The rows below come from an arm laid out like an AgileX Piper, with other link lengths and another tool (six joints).
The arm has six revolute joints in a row. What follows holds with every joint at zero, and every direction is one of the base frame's. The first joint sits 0.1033 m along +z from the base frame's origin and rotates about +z. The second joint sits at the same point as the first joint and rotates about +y. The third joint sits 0.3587 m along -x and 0.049 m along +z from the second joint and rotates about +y. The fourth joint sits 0.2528 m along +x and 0.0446 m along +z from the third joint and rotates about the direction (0.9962, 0, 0.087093). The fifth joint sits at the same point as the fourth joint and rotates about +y. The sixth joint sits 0.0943 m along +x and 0.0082 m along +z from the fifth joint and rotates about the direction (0.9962, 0, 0.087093). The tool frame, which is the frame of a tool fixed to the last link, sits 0.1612 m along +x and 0.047 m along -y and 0.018 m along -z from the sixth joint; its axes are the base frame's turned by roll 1.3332, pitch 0.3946 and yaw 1.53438 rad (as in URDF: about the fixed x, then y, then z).
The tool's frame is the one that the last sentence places.
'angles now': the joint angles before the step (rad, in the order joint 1, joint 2, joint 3, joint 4, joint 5, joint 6). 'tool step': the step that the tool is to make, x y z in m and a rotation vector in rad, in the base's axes. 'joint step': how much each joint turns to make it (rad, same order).
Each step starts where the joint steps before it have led.
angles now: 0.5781 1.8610 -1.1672 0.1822 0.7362 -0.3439
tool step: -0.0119 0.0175 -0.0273 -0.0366 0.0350 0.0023
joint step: 0.0624 0.0684 0.0000 -0.0291 -0.0275 0.0760
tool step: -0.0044 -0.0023 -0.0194 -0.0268 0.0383 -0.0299
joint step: 0.0025 0.0474 0.0000 -0.0056 -0.0043 0.0362
